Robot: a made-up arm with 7 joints. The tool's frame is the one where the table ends. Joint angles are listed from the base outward.
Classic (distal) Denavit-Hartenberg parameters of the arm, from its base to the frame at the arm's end. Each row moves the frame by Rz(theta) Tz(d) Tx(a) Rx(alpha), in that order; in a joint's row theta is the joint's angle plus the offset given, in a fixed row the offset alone. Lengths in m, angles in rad.
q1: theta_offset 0  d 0.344  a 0  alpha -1.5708
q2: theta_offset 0  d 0  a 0  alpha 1.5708
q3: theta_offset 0  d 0.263  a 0.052  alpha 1.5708
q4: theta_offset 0  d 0  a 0.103  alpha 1.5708
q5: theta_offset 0  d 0.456  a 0  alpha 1.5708
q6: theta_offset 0  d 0  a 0.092  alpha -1.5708
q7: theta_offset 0  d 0.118  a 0  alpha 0
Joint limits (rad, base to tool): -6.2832..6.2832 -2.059..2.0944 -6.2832..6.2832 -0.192..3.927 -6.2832..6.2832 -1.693..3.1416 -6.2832..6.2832
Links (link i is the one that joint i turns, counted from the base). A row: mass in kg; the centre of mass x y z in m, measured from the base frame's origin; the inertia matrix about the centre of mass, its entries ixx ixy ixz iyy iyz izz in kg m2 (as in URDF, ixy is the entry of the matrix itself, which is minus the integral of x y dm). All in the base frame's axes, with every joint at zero. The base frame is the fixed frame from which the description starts. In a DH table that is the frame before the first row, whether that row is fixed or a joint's. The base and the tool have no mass.
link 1: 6.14; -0.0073 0.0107 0.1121; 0.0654 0 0 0.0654 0 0.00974
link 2: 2.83; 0.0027 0.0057 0.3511; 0.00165 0 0 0.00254 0 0.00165
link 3: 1.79; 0.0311 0.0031 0.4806; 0.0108 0 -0.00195 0.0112 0 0.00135
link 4: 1.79; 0.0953 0.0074 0.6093; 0.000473 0 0 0.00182 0 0.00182
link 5: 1.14; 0.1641 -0.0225 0.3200; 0.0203 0 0 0.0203 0 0.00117
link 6: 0.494; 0.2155 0.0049 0.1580; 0.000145 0 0 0.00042 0 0.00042
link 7: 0.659; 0.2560 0.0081 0.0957; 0.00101 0 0 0.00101 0 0.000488
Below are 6 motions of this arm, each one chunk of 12 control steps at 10 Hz.
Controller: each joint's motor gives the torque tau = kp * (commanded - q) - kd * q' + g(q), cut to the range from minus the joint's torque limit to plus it. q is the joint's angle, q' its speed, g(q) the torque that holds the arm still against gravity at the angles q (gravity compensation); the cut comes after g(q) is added. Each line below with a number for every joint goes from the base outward.
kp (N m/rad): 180 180 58 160 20 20 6.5
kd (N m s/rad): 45 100 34 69 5.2 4.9 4
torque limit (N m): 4 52 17 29 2.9 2.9 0.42
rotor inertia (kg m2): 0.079 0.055 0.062 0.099 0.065 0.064 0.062
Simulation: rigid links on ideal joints. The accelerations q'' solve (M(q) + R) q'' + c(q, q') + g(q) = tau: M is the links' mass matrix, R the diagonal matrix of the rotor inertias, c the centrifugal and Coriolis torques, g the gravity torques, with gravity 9.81 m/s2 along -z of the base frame. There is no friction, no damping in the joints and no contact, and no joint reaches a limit. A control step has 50 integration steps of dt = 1/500 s. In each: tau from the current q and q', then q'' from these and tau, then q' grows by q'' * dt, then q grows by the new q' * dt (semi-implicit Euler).
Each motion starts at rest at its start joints. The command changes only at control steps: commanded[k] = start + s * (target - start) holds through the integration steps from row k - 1 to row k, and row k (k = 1, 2, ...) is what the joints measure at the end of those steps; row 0 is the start. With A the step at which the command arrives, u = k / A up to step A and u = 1 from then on. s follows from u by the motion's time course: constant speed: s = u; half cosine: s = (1 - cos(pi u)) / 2; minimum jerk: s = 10 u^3 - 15 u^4 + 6 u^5; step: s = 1 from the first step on.
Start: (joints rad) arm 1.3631 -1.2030 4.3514 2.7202 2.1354 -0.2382 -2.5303
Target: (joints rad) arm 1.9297 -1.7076 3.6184 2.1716 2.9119 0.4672 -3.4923
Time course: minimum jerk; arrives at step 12
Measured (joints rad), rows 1 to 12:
1: 1.3638 -1.2034 4.3508 2.7197 2.1365 -0.2371 -2.5309
2: 1.3690 -1.2060 4.3467 2.7163 2.1439 -0.2296 -2.5354
3: 1.3833 -1.2135 4.3354 2.7065 2.1648 -0.2089 -2.5484
4: 1.4096 -1.2284 4.3135 2.6871 2.2048 -0.1700 -2.5740
5: 1.4503 -1.2520 4.2793 2.6563 2.2658 -0.1113 -2.6147
6: 1.5060 -1.2844 4.2330 2.6144 2.3460 -0.0350 -2.6712
7: 1.5748 -1.3244 4.1766 2.5633 2.4398 0.0531 -2.7419
8: 1.6510 -1.3694 4.1137 2.5064 2.5391 0.1450 -2.8227
9: 1.7257 -1.4162 4.0489 2.4484 2.6345 0.2316 -2.9081
10: 1.7904 -1.4616 3.9866 2.3940 2.7171 0.3050 -2.9914
11: 1.8399 -1.5026 3.9305 2.3469 2.7809 0.3602 -3.0672
12: 1.8736 -1.5375 3.8823 2.3089 2.8251 0.3973 -3.1326

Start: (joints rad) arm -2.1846 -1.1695 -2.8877 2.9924 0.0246 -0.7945 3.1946
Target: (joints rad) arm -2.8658 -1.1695 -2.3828 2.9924 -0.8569 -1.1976 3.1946
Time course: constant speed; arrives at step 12
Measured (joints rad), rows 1 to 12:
1: -2.1992 -1.1696 -2.8812 2.9921 0.0013 -0.8050 3.1948
2: -2.2292 -1.1696 -2.8691 2.9919 -0.0382 -0.8236 3.1949
3: -2.2691 -1.1697 -2.8522 2.9918 -0.0887 -0.8474 3.1950
4: -2.3152 -1.1697 -2.8314 2.9918 -0.1465 -0.8746 3.1950
5: -2.3651 -1.1698 -2.8072 2.9918 -0.2094 -0.9040 3.1949
6: -2.4176 -1.1698 -2.7802 2.9918 -0.2757 -0.9349 3.1949
7: -2.4716 -1.1699 -2.7508 2.9919 -0.3444 -0.9667 3.1949
8: -2.5266 -1.1699 -2.7194 2.9919 -0.4146 -0.9992 3.1949
9: -2.5823 -1.1699 -2.6864 2.9919 -0.4858 -1.0321 3.1948
10: -2.6383 -1.1700 -2.6519 2.9920 -0.5578 -1.0652 3.1948
11: -2.6946 -1.1700 -2.6162 2.9920 -0.6303 -1.0985 3.1948
12: -2.7511 -1.1700 -2.5796 2.9920 -0.7031 -1.1319 3.1948

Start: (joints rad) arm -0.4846 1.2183 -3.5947 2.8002 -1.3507 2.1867 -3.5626
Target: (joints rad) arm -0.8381 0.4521 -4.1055 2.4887 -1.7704 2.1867 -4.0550
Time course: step
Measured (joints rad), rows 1 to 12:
1: -0.5282 1.1300 -3.6796 2.7461 -1.4756 2.1934 -3.6007
2: -0.6198 1.0153 -3.7456 2.6903 -1.5715 2.1890 -3.6699
3: -0.6977 0.9206 -3.7999 2.6490 -1.6401 2.1842 -3.7289
4: -0.7471 0.8418 -3.8462 2.6159 -1.6852 2.1824 -3.7789
5: -0.7785 0.7762 -3.8858 2.5893 -1.7145 2.1821 -3.8212
6: -0.7986 0.7216 -3.9194 2.5681 -1.7335 2.1824 -3.8570
7: -0.8117 0.6762 -3.9480 2.5512 -1.7460 2.1829 -3.8873
8: -0.8202 0.6385 -3.9722 2.5379 -1.7542 2.1835 -3.9130
9: -0.8259 0.6072 -3.9927 2.5273 -1.7596 2.1840 -3.9348
10: -0.8297 0.5811 -4.0101 2.5190 -1.7631 2.1845 -3.9532
11: -0.8323 0.5594 -4.0248 2.5125 -1.7655 2.1849 -3.9688
12: -0.8340 0.5414 -4.0373 2.5073 -1.7671 2.1852 -3.9821

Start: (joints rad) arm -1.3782 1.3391 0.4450 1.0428 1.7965 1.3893 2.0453
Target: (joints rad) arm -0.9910 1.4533 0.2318 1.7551 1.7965 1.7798 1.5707
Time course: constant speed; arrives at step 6
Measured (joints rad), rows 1 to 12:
1: -1.3579 1.3426 0.4385 1.0668 1.7963 1.4091 2.0348
2: -1.3226 1.3486 0.4278 1.1106 1.7962 1.4449 2.0138
3: -1.2774 1.3568 0.4132 1.1700 1.7961 1.4910 1.9838
4: -1.2258 1.3667 0.3953 1.2418 1.7961 1.5437 1.9463
5: -1.1699 1.3781 0.3746 1.3234 1.7962 1.6007 1.9024
6: -1.1112 1.3908 0.3515 1.4128 1.7962 1.6605 1.8531
7: -1.0705 1.4007 0.3338 1.4842 1.7967 1.7029 1.8097
8: -1.0436 1.4091 0.3187 1.5408 1.7970 1.7304 1.7729
9: -1.0258 1.4161 0.3056 1.5855 1.7972 1.7481 1.7419
10: -1.0141 1.4220 0.2943 1.6210 1.7972 1.7594 1.7156
11: -1.0064 1.4269 0.2847 1.6490 1.7972 1.7667 1.6933
12: -1.0013 1.4311 0.2765 1.6712 1.7971 1.7714 1.6745

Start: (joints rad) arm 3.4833 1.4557 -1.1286 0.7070 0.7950 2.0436 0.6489
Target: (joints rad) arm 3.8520 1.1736 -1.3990 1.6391 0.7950 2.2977 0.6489
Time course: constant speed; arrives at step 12
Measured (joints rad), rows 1 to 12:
1: 3.4915 1.4522 -1.1319 0.7220 0.7943 2.0508 0.6491
2: 3.5077 1.4453 -1.1383 0.7503 0.7941 2.0626 0.6492
3: 3.5291 1.4356 -1.1472 0.7891 0.7941 2.0775 0.6492
4: 3.5538 1.4236 -1.1583 0.8361 0.7942 2.0944 0.6492
5: 3.5807 1.4097 -1.1711 0.8897 0.7944 2.1126 0.6492
6: 3.6089 1.3942 -1.1855 0.9483 0.7945 2.1317 0.6492
7: 3.6381 1.3773 -1.2012 1.0109 0.7947 2.1515 0.6492
8: 3.6679 1.3593 -1.2179 1.0768 0.7949 2.1716 0.6491
9: 3.6980 1.3404 -1.2355 1.1451 0.7951 2.1920 0.6491
10: 3.7284 1.3208 -1.2539 1.2154 0.7952 2.2126 0.6490
11: 3.7589 1.3005 -1.2730 1.2873 0.7954 2.2334 0.6490
12: 3.7896 1.2796 -1.2926 1.3604 0.7955 2.2543 0.6490

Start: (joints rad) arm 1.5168 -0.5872 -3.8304 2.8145 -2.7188 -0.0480 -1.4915
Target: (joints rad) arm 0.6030 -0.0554 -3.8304 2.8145 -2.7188 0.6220 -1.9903
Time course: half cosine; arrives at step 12
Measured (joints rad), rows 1 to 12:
1: 1.5121 -0.5859 -3.8302 2.8145 -2.7184 -0.0445 -1.4926
2: 1.4949 -0.5807 -3.8297 2.8146 -2.7175 -0.0315 -1.4971
3: 1.4611 -0.5696 -3.8291 2.8146 -2.7165 -0.0051 -1.5067
4: 1.4085 -0.5515 -3.8285 2.8145 -2.7158 0.0358 -1.5225
5: 1.3373 -0.5259 -3.8281 2.8142 -2.7156 0.0903 -1.5449
6: 1.2500 -0.4933 -3.8280 2.8137 -2.7160 0.1560 -1.5736
7: 1.1511 -0.4547 -3.8282 2.8130 -2.7169 0.2292 -1.6077
8: 1.0469 -0.4117 -3.8287 2.8123 -2.7181 0.3053 -1.6458
9: 0.9445 -0.3664 -3.8293 2.8117 -2.7193 0.3796 -1.6862
10: 0.8509 -0.3212 -3.8301 2.8114 -2.7204 0.4472 -1.7267
11: 0.7728 -0.2787 -3.8309 2.8114 -2.7211 0.5037 -1.7652
12: 0.7154 -0.2412 -3.8315 2.8118 -2.7215 0.5455 -1.7994

